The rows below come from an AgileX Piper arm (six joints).
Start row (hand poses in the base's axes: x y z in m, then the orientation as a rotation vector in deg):
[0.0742, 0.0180, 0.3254, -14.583, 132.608, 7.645]
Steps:
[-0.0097, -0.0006, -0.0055, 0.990, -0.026, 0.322]
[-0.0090, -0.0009, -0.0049, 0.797, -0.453, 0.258]
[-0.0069, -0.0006, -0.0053, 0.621, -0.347, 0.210]
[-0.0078, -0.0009, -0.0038, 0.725, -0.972, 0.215]
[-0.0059, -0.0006, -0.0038, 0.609, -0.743, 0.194]
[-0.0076, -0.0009, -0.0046, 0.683, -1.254, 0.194]
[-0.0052, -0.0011, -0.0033, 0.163, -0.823, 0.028]
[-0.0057, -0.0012, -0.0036, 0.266, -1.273, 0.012]
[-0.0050, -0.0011, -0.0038, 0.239, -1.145, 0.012]
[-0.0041, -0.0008, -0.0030, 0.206, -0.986, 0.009]
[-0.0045, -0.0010, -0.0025, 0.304, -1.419, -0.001]
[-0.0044, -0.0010, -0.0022, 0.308, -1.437, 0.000]
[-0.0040, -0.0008, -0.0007, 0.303, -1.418, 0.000]
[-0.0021, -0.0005, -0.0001, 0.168, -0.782, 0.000]
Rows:
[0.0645, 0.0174, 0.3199, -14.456, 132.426, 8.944]
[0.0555, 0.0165, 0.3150, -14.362, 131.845, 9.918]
[0.0486, 0.0159, 0.3097, -14.299, 131.394, 10.679]
[0.0408, 0.0150, 0.3059, -14.213, 130.305, 11.454]
[0.0349, 0.0144, 0.3021, -14.152, 129.459, 12.119]
[0.0273, 0.0135, 0.2975, -14.079, 128.093, 12.776]
[0.0221, 0.0124, 0.2942, -14.073, 127.250, 12.833]
[0.0164, 0.0112, 0.2906, -14.020, 125.946, 12.918]
[0.0114, 0.0101, 0.2868, -13.973, 124.773, 12.994]
[0.0073, 0.0093, 0.2838, -13.931, 123.763, 13.057]
[0.0028, 0.0083, 0.2813, -13.850, 122.309, 13.146]
[-0.0016, 0.0073, 0.2791, -13.768, 120.837, 13.234]
[-0.0056, 0.0065, 0.2784, -13.687, 119.384, 13.318]
[-0.0077, 0.0060, 0.2783, -13.641, 118.583, 13.364]

